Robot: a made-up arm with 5 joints.
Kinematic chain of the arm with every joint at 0, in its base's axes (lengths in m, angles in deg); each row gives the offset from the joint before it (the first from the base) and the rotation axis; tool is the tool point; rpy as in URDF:
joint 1: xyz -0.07 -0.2 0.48 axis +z
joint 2: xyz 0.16 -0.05 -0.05 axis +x
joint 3: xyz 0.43 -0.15 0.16 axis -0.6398 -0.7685 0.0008
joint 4: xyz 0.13 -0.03 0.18 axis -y
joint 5: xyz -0.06 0 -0.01 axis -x
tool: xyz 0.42 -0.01 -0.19 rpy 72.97 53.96 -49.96
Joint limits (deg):
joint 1: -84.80..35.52
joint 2: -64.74..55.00
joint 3: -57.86..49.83
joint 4: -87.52..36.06
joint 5: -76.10..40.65
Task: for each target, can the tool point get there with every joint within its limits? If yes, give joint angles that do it. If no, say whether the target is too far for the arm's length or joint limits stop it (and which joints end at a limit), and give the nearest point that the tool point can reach.
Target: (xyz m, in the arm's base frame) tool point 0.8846 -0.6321 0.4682
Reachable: yes | joints -11.70 -42.11 -36.06 2.00 6.68
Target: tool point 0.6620 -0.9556 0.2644
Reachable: yes | joints -40.89 37.11 -46.41 12.60 -0.33
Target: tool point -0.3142 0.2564 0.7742
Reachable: no: joint limits stop it (at a limit: joint 1, joint 2, joint 3, joint 4) | nearest point 0.2722 0.0771 0.5097 | short by 0.668 m
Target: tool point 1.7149 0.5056 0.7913
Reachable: no: too far | nearest point 1.0714 0.1920 0.6875 | short by 0.723 m
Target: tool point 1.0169 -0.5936 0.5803
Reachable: yes | joints -10.81 -36.39 -34.55 26.29 -0.79
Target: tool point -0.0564 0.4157 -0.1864
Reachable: no: joint limits stop it (at a limit: joint 1, joint 2, joint 3, joint 5) | nearest point 0.4179 0.2067 0.2162 | short by 0.656 m
